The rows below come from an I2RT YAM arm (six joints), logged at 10 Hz.
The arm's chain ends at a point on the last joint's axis. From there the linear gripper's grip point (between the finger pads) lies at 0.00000 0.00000 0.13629 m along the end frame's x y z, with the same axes.
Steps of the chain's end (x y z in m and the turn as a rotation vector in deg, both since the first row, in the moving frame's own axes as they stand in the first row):
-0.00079, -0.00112, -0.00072, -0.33, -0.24, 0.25
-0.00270, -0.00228, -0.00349, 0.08, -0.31, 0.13
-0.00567, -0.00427, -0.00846, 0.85, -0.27, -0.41
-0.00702, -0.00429, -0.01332, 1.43, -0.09, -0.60
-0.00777, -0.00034, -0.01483, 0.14, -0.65, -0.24
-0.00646, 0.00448, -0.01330, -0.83, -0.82, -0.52
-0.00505, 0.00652, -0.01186, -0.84, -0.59, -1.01
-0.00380, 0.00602, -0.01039, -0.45, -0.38, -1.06
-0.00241, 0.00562, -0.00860, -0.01, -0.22, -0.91
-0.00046, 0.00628, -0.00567, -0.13, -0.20, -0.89
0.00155, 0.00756, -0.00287, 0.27, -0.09, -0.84
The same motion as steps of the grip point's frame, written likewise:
-0.00136, -0.00034, -0.00072, -0.33, -0.24, 0.25
-0.00344, -0.00247, -0.00349, 0.08, -0.31, 0.13
-0.00632, -0.00629, -0.00848, 0.85, -0.27, -0.41
-0.00725, -0.00769, -0.01336, 1.43, -0.09, -0.60
-0.00932, -0.00067, -0.01484, 0.14, -0.65, -0.24
-0.00840, 0.00646, -0.01333, -0.83, -0.82, -0.52
-0.00644, 0.00853, -0.01188, -0.84, -0.59, -1.01
-0.00469, 0.00710, -0.01040, -0.45, -0.38, -1.06
-0.00293, 0.00565, -0.00860, -0.01, -0.22, -0.91
-0.00093, 0.00659, -0.00567, -0.13, -0.20, -0.89
0.00133, 0.00692, -0.00287, 0.27, -0.09, -0.84

